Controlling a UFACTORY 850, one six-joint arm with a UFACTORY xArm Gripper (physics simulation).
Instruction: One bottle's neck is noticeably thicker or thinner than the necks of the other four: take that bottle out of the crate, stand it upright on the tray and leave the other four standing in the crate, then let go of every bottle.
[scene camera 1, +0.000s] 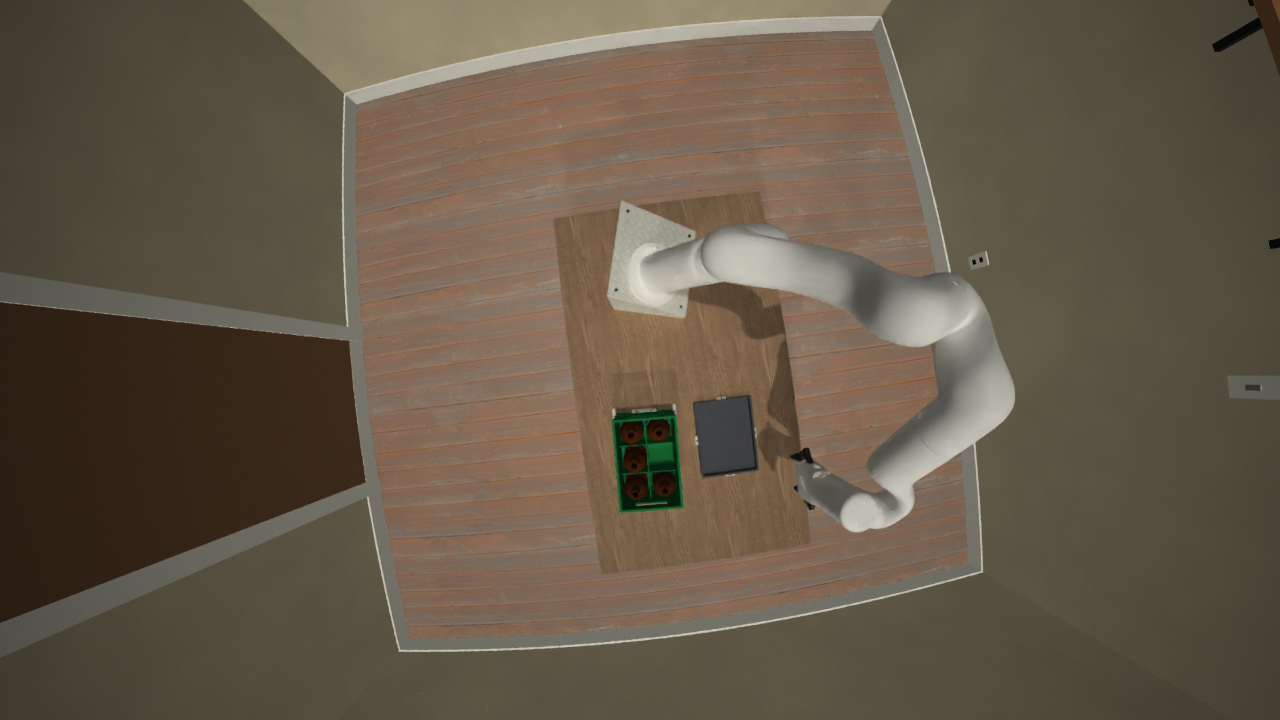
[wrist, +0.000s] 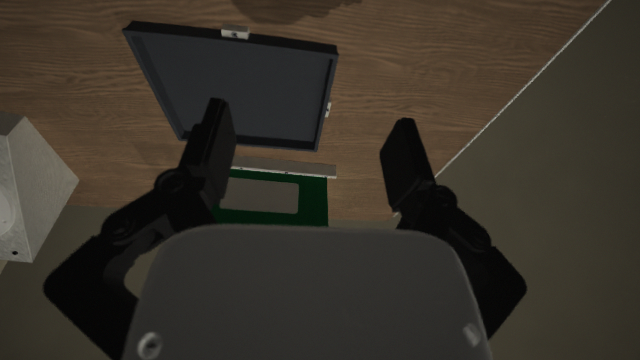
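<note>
The green crate (scene camera 1: 678, 483) (wrist: 313, 200) stands on the table. In the scene view, five dark brown bottles stand upright in it: two at the upper end (scene camera 1: 631, 433) (scene camera 1: 658, 430), one at middle left (scene camera 1: 634, 460) and two at the lower end (scene camera 1: 635, 488) (scene camera 1: 664, 485). The middle right compartment is empty. The necks are too small to compare. The dark grey tray (scene camera 1: 725, 436) (wrist: 260, 85) lies right of the crate with nothing on it. My gripper (scene camera 1: 795, 476) (wrist: 313, 127) is open and empty, held above the table's right edge, beyond the tray. The bottles do not show in the wrist view.
The wooden table (scene camera 1: 707, 528) (wrist: 390, 90) carries the crate, the tray and the robot's pale base block (scene camera 1: 657, 228) (wrist: 42, 175) at its upper end. The white arm (scene camera 1: 805, 264) arches out over the floor to the right. A narrow gap separates crate and tray.
</note>
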